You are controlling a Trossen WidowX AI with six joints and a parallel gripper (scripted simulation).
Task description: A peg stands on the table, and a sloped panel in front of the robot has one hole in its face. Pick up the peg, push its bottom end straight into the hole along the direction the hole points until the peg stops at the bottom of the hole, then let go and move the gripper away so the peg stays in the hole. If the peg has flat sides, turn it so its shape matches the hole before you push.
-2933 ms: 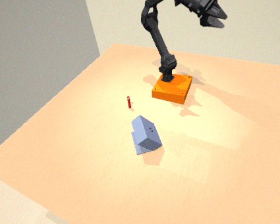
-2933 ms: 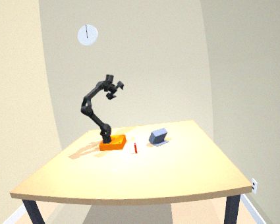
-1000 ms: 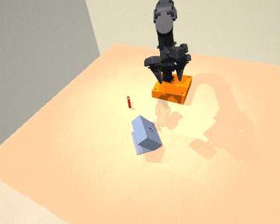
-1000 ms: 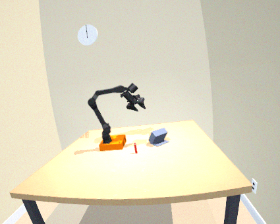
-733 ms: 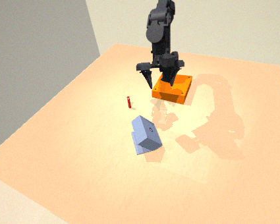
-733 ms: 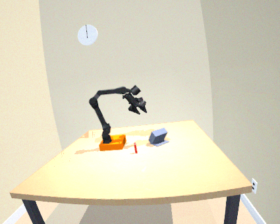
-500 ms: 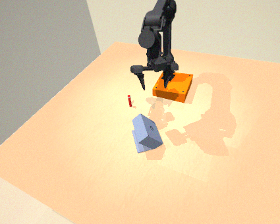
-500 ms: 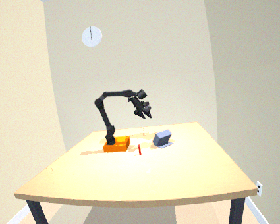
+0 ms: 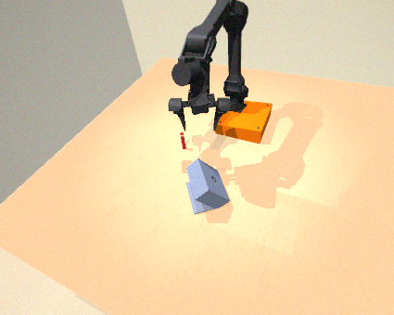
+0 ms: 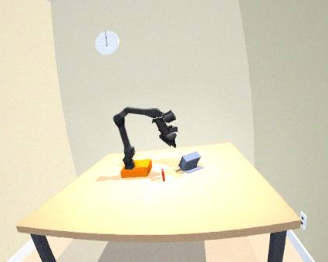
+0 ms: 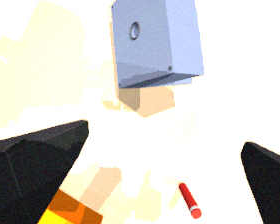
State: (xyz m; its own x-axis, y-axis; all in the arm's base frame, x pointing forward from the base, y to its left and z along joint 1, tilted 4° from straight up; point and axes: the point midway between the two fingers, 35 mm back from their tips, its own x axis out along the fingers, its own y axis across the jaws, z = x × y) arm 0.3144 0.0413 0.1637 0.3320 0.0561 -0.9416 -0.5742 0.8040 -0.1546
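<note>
Right now my gripper tip is 13 cm to the left of the red peg, 13 cm above it and 5 cm past it. The rest, counted from my gripper tip: sloped panel (13 cm below, 9 cm ahead, 8 cm to the left).
</note>
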